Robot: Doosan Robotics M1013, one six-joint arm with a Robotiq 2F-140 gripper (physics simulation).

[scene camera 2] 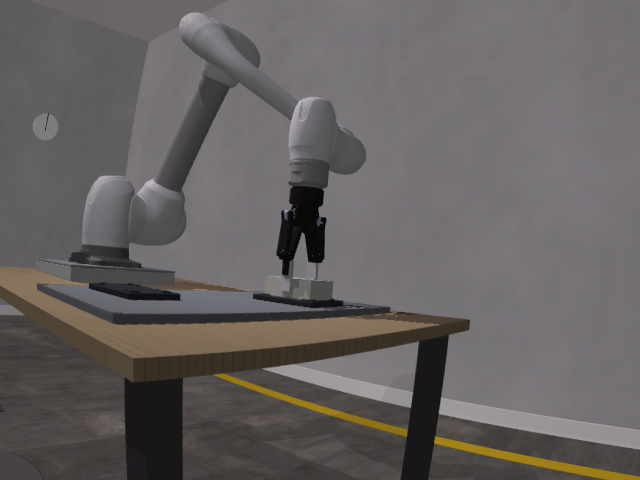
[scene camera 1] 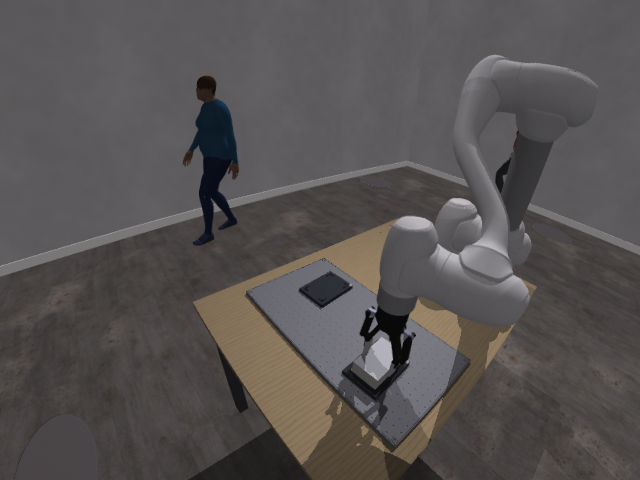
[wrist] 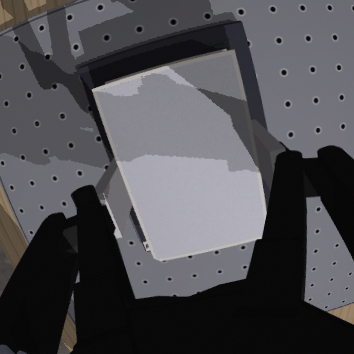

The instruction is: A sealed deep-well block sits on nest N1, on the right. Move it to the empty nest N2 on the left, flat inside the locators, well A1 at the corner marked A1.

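Seen in the pictures: gripper, fingertip midpoint: [scene camera 2: 298,291] [scene camera 1: 378,363] [wrist: 188,154]; arm's base, link origin: [scene camera 2: 104,264].
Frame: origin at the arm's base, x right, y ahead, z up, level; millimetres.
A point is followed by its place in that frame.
Note:
The pale deep-well block [scene camera 1: 379,356] @[x -81, y 671, z 27 mm] [scene camera 2: 317,290] @[x -64, y 734, z 6 mm] [wrist: 185,135] @[x -79, y 693, z 27 mm] sits level on or very slightly above the dark nest N1 [scene camera 1: 361,383] @[x -84, y 748, z -15 mm] [scene camera 2: 330,303] @[x -87, y 755, z -20 mm] [wrist: 248,75] @[x -27, y 711, z -15 mm], on the right in scene camera 1. In the wrist view dark nest shows past its far edge and right side; whether it is fully seated is hidden. My gripper [scene camera 1: 383,351] [scene camera 2: 301,270] [wrist: 188,154] @[x -83, y 673, z -1 mm] points down and is shut on the block, one finger on each long side. The empty dark nest N2 [scene camera 1: 325,288] @[x 250, y 522, z -16 mm] [scene camera 2: 126,290] @[x 304, y 562, z -15 mm] lies flat on the left. A1 markings are not readable.
Both nests are on a grey perforated plate [scene camera 1: 310,330] @[x 153, y 699, z -27 mm] [scene camera 2: 206,307] @[x 222, y 693, z -27 mm] [wrist: 327,82] @[x 39, y 689, z -27 mm] on the wooden table [scene camera 1: 248,356] @[x 213, y 897, z -40 mm] [scene camera 2: 232,338] @[x 351, y 871, z -40 mm]. The arm's base [scene camera 2: 105,217] @[x 49, y 61, z 141 mm] stands at the table's back. A person in blue [scene camera 1: 214,129] is beyond the table; another is partly hidden behind the arm.

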